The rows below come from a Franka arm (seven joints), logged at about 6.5 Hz.
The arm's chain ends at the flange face. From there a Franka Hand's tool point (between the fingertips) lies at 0.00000 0.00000 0.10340 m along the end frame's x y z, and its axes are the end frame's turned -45 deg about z.
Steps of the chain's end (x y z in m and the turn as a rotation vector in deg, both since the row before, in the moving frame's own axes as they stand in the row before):
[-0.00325 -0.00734 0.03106 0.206 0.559 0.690]
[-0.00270 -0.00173 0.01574 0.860 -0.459 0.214]
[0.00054 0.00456 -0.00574 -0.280 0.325 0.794]
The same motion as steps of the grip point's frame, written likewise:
[0.00387 -0.00703 0.03105 -0.250 0.541 0.690]
[-0.00017 -0.00481 0.01573 0.933 0.284 0.214]
[-0.00279 0.00438 -0.00574 -0.428 0.032 0.794]

